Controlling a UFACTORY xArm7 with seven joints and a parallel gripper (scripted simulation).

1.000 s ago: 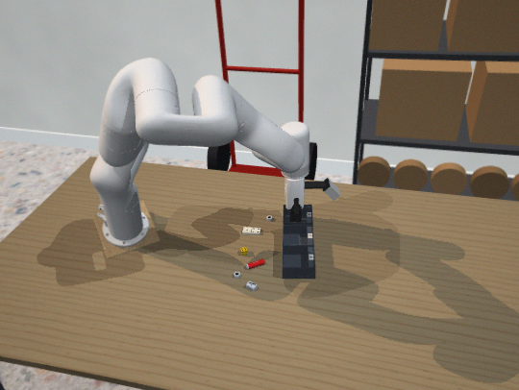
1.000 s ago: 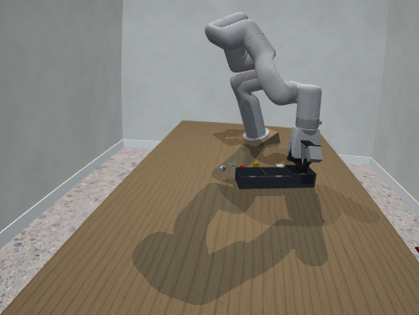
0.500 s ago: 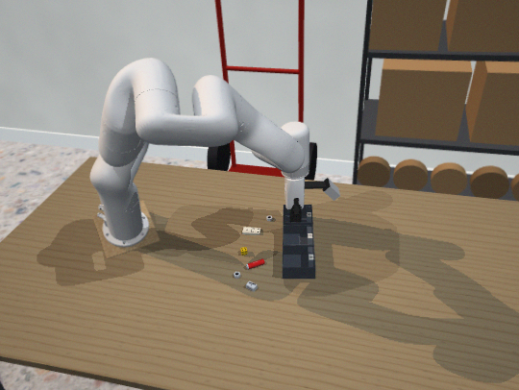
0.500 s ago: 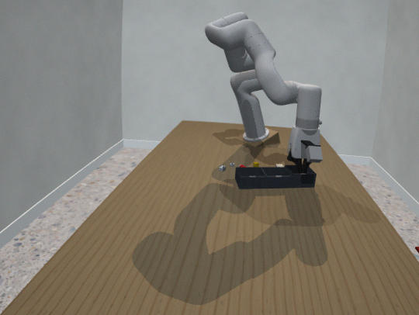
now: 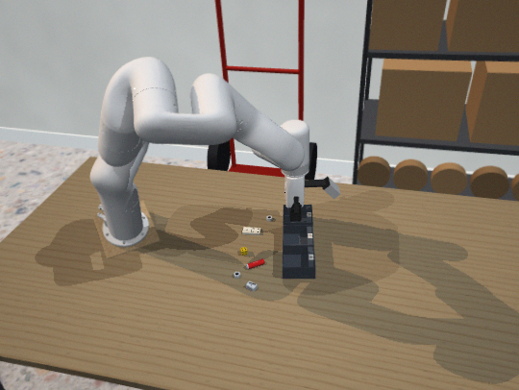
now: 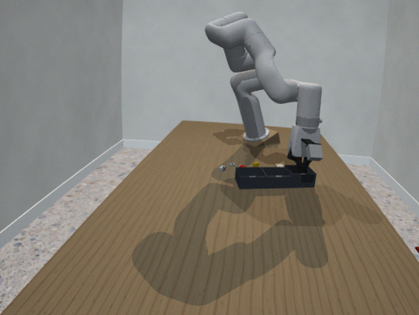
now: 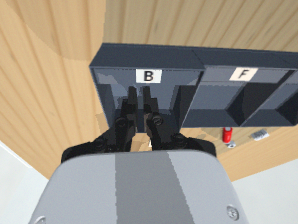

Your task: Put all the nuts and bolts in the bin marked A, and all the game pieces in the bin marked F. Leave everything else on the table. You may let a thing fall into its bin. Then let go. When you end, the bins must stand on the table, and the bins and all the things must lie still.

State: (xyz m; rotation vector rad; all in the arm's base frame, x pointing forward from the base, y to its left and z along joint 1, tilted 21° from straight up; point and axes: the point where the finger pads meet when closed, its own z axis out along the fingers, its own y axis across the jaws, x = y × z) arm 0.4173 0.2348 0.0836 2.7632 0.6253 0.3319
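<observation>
My gripper is now 2 cm past the metal piece, 27 cm to the left of it and 3 cm above it. Also, from my hand: white domino: 10 cm behind, 7 cm to the right, 4 cm below; yellow die: 9 cm behind, 16 cm to the right, 3 cm below; dark bin: 4 cm ahead, 8 cm to the right, 2 cm below.
</observation>
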